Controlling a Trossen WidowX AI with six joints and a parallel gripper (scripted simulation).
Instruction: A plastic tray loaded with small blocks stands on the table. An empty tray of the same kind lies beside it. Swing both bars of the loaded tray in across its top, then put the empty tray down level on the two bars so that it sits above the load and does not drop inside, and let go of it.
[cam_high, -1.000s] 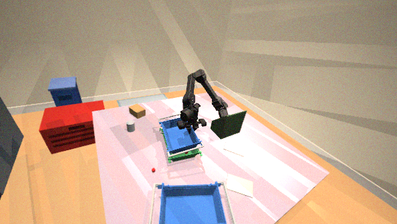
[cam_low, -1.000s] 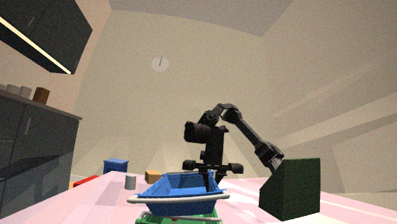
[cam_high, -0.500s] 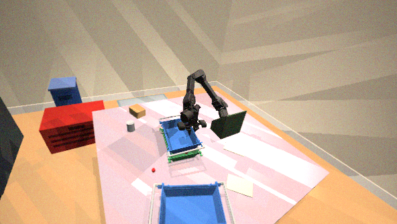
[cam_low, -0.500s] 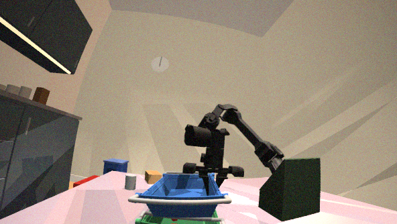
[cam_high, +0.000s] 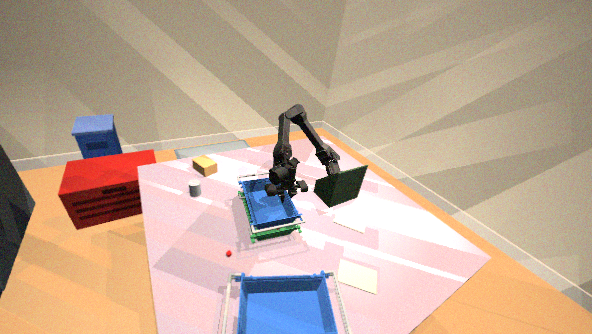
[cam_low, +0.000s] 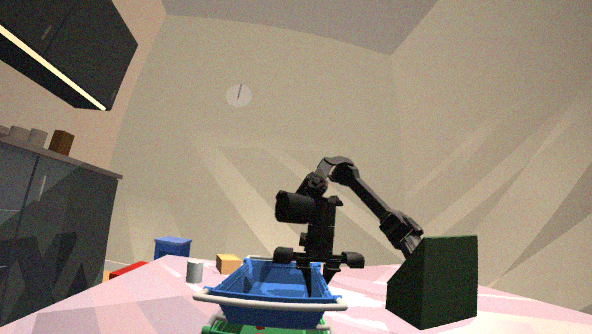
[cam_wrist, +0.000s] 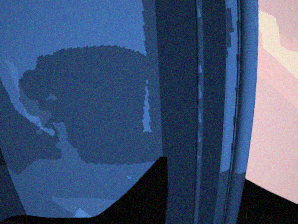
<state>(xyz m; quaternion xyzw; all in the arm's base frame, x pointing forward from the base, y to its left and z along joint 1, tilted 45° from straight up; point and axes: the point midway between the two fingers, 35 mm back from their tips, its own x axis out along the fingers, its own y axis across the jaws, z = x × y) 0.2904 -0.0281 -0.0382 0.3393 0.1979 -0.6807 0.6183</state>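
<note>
My gripper tip is 8 cm short of the blue tray, 2 cm to the left of it and 3 cm below it. From my gripper tip the other things lie so: red block (30 cm ahead, 9 cm to the left, 7 cm below); brown block (22 cm ahead, 51 cm to the right, 5 cm below).
</note>
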